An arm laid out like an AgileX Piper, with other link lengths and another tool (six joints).
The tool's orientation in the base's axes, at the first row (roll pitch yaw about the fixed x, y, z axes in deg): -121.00, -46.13, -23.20
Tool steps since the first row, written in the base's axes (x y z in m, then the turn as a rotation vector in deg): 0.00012, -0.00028, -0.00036, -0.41, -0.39, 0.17; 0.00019, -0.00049, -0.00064, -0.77, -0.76, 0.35; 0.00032, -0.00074, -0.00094, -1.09, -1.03, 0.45; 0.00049, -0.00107, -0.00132, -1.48, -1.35, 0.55; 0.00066, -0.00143, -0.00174, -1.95, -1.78, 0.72; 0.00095, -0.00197, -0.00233, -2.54, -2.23, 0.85; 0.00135, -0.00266, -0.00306, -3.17, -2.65, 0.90; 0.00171, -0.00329, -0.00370, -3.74, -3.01, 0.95; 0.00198, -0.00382, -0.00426, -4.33, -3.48, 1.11; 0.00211, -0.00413, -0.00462, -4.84, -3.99, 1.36; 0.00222, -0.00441, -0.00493, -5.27, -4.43, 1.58; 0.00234, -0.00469, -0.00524, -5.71, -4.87, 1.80; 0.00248, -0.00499, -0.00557, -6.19, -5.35, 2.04
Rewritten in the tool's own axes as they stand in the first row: -0.00011, 0.00046, 0.00003, -0.03, 0.03, -0.59; -0.00021, 0.00080, 0.00004, -0.03, 0.06, -1.14; -0.00027, 0.00121, 0.00008, -0.09, 0.07, -1.56; -0.00035, 0.00173, 0.00012, -0.18, 0.10, -2.07; -0.00044, 0.00230, 0.00015, -0.24, 0.14, -2.72; -0.00054, 0.00314, 0.00021, -0.40, 0.17, -3.46; -0.00062, 0.00422, 0.00030, -0.65, 0.21, -4.17; -0.00068, 0.00518, 0.00037, -0.88, 0.23, -4.81; -0.00077, 0.00599, 0.00041, -1.01, 0.25, -5.57; -0.00086, 0.00648, 0.00043, -1.01, 0.29, -6.33; -0.00094, 0.00690, 0.00044, -1.01, 0.31, -6.98; -0.00101, 0.00733, 0.00045, -1.01, 0.34, -7.64; -0.00107, 0.00779, 0.00047, -1.01, 0.36, -8.36
